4 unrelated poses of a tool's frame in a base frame.
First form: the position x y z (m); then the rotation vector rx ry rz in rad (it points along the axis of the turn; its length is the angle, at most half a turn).
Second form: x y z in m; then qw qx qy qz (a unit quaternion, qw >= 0). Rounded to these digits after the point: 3 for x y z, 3 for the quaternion.
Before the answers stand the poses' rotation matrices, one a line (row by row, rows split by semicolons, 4 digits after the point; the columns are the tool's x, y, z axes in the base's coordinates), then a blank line. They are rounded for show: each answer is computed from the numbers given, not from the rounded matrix.
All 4 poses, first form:
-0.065 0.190 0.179 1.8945 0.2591 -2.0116
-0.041 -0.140 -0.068 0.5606 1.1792 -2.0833
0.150 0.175 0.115 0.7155 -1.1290 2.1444
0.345 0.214 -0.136 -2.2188 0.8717 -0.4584
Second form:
-0.0327 0.3828 -0.9233; -0.1363 -0.9168 -0.3753; -0.9901 0.1136 0.0821
-0.6834 0.7289 -0.0404; -0.3406 -0.3672 -0.8655; -0.6458 -0.5777 0.4992
-0.6713 -0.7193 0.1789; 0.2596 -0.4542 -0.8522; 0.6943 -0.5256 0.4916
0.7110 -0.4526 0.5382; -0.6999 -0.5293 0.4795; 0.0679 -0.7176 -0.6931

-0.065 0.190 0.179 0.182 0.671 0.092 -0.713
-0.041 -0.140 -0.068 0.335 0.215 0.452 -0.798
0.150 0.175 0.115 0.303 0.270 -0.426 0.809
0.345 0.214 -0.136 0.349 -0.856 0.336 -0.177

